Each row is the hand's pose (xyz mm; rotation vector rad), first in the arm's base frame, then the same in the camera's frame.
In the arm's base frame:
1: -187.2 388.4 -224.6 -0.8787 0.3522 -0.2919
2: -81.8 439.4 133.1 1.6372 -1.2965 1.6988
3: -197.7 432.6 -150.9 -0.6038 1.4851 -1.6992
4: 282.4 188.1 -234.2 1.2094 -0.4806 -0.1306
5: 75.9 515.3 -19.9 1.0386 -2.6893 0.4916
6: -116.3 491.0 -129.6 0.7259 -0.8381 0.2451
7: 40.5 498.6 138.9 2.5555 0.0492 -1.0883
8: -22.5 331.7 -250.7 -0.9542 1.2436 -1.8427
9: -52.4 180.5 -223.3 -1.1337 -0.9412 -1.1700
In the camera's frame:
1: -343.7 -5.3 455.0 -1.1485 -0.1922 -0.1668
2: -406.8 162.9 785.7 1.4888 -0.8521 2.3625
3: -394.4 46.8 502.0 -0.6397 0.8148 -1.6526
4: 127.6 -1.6 651.4 0.9975 -0.5638 0.4614
5: -230.3 257.6 667.7 -1.3932 2.4755 -1.1695
6: -348.3 135.6 523.6 0.5435 -0.9787 0.8285
7: -319.0 265.0 805.0 2.3039 0.2200 -0.4549
8: -173.3 2.9 498.8 -0.8852 0.5419 -1.8365
9: -167.2 -137.3 568.1 -0.9504 -1.5762 -0.9674

